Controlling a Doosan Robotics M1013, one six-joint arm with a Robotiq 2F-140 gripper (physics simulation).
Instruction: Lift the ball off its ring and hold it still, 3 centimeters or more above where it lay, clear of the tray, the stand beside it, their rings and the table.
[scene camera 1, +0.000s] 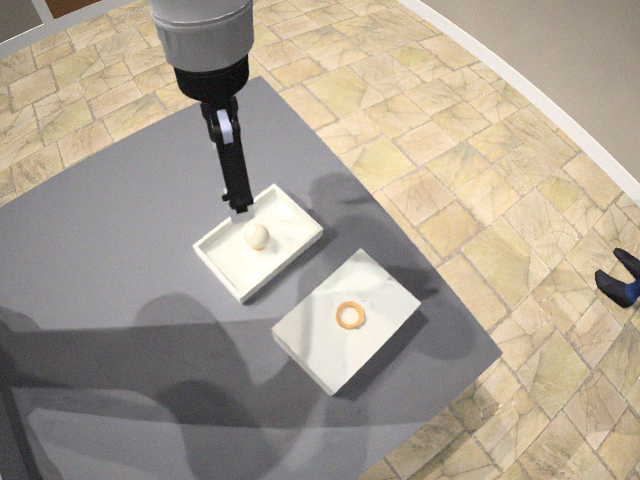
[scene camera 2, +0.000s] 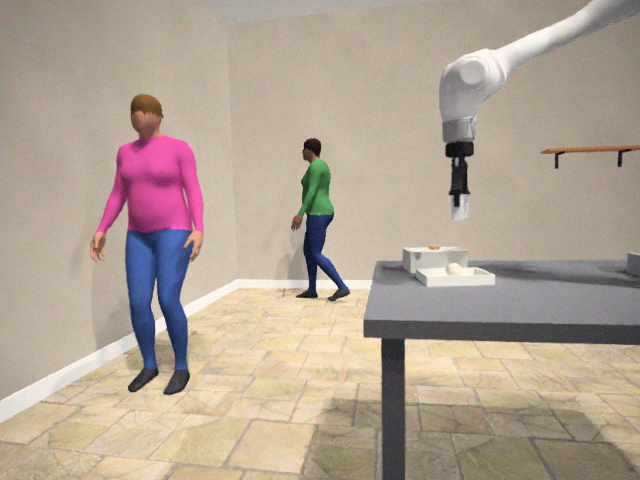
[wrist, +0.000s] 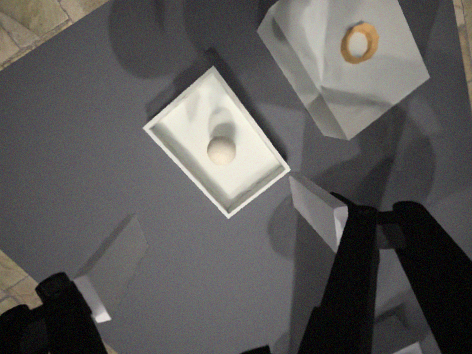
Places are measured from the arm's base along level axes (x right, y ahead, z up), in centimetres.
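Where they show: gripper, fingertip midpoint: (scene camera 2: 460, 218) (wrist: 217, 209).
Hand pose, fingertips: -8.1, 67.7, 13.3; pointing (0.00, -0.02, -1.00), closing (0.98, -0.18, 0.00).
Each offset is from my fingertips to the top centre of the thing, as dx, dy, dz. "pt": to the spot under its first point. Level surfaces: height alone.
A cream ball {+1.9, +1.7, -13.1} (scene camera 1: 256, 236) (scene camera 2: 453, 269) (wrist: 221, 151) rests in the white walled tray {+1.9, +1.7, -15.6} (scene camera 1: 219, 278) (scene camera 2: 454, 281) (wrist: 187, 172). A sliver of its orange ring {pt +4.1, +1.1, -15.5} (scene camera 1: 259, 249) shows under it in scene camera 1; the ring is hidden in the wrist view. My gripper (scene camera 1: 241, 214) (scene camera 2: 459, 214) (wrist: 217, 209) is open and empty, pointing down, well above the tray. In the wrist view the ball lies ahead of the fingertips, between their lines. The white stand (scene camera 1: 320, 351) (scene camera 2: 413, 260) (wrist: 300, 65) beside the tray bears an empty orange ring {pt +22.2, +7.3, -11.4} (scene camera 1: 349, 315) (scene camera 2: 433, 247) (wrist: 359, 43).
The grey table {dz -18.4} (scene camera 1: 129, 232) (scene camera 2: 496, 310) (wrist: 75, 150) carries the tray and stand. The stand is taller than the tray, with a gap between them. Two people (scene camera 2: 160, 186) (scene camera 2: 317, 191) are on the floor beyond the table. A wall shelf (scene camera 2: 589, 150) is at the right.
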